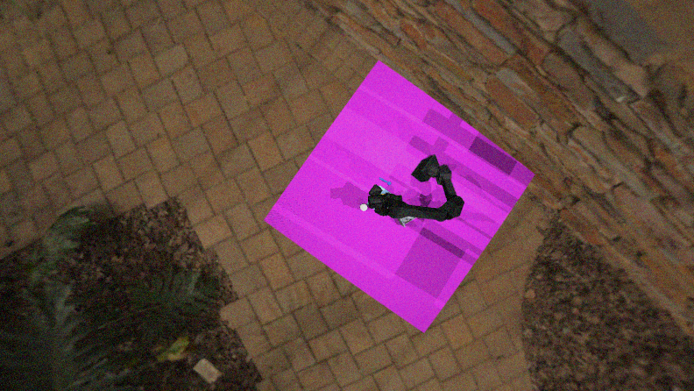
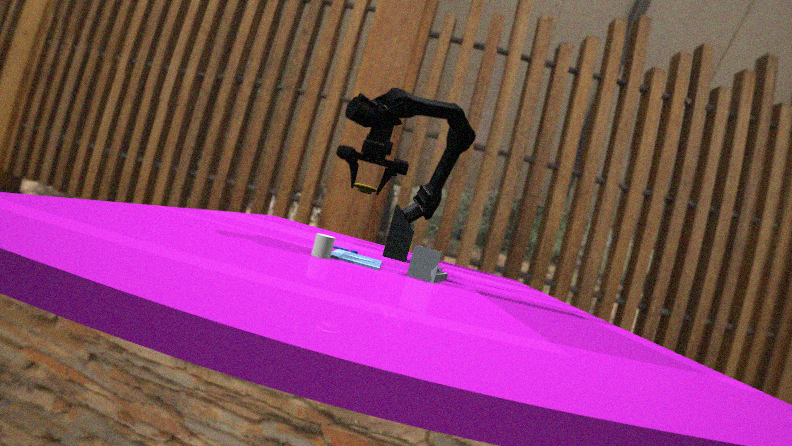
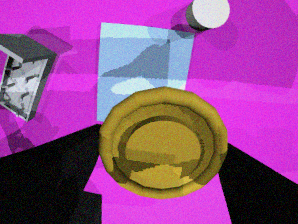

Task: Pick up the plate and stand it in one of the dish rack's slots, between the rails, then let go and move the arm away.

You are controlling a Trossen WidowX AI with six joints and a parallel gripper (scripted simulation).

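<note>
My gripper tip is 22 cm to the right of the dish rack and 15 cm above it. The rest, counted from my gripper tip: blue spoon (17 cm below, 12 cm behind, 1 cm to the right); then yellow plate (1 cm above); then light blue square mat (17 cm below, 3 cm to the left).
</note>
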